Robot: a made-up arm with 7 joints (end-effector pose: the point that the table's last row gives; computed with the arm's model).
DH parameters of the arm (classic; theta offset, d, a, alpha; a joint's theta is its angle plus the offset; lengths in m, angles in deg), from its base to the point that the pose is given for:
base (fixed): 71.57 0 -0.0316 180
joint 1: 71.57 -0.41 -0.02 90
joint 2: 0 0.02 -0.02 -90
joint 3: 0 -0.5 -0.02 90
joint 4: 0 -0.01 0.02 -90
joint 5: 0 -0.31 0.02 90
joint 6: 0 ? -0.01 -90
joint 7: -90 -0.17 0.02 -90
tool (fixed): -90 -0.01 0 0
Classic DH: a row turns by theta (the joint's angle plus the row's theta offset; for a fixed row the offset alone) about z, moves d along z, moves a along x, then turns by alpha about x.
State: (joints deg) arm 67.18 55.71 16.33 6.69 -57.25 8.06 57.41
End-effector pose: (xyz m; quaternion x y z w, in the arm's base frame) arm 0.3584 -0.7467 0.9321 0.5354 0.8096 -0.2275 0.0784
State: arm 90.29 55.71 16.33 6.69 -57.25 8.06 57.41
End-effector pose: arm 0.0475 -0.8338 0.9321 0.6867 0.6859 -0.2386 0.0312
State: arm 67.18 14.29 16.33 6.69 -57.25 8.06 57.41
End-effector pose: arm 0.1446 -0.2385 1.3463 0.5065 0.6724 -0.4032 0.3589
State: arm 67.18 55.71 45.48 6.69 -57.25 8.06 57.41
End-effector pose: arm 0.3329 -0.7657 0.9208 -0.5830 -0.7043 0.3991 0.0684
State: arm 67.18 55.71 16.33 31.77 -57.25 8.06 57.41
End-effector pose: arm 0.3264 -0.8124 0.7377 -0.5684 -0.8139 0.0860 0.0847
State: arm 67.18 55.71 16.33 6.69 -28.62 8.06 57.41
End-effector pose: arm 0.3557 -0.7637 0.9038 -0.5597 -0.7211 0.4015 0.0745
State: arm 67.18 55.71 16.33 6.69 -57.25 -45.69 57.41
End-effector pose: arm 0.2340 -0.6939 1.0053 0.7306 0.4992 -0.3034 0.3537
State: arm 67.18 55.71 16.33 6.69 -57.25 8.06 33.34
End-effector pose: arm 0.3540 -0.7453 0.9402 0.5073 0.8392 -0.0537 0.1883
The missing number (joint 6, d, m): 0.03
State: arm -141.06 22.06 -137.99 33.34 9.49 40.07 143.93
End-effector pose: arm -0.1912 -0.2235 1.2306 -0.4601 -0.0973 0.6726 0.5713
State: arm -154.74 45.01 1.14 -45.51 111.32 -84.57 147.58
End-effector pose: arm -0.4295 0.0072 1.1260 0.8911 0.3606 0.0612 0.2686
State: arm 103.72 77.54 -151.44 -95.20 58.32 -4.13 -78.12
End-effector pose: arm -0.3698 -0.4991 0.1179 0.4005 -0.4499 0.1868 0.7761
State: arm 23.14 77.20 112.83 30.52 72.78 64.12 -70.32
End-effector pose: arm 0.5759 -0.4645 0.8490 0.7069 0.1410 -0.6880 0.0840
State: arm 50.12 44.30 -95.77 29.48 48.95 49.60 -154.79
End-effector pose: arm 0.6192 -0.2768 0.9480 -0.0552 -0.1014 -0.9923 0.0437
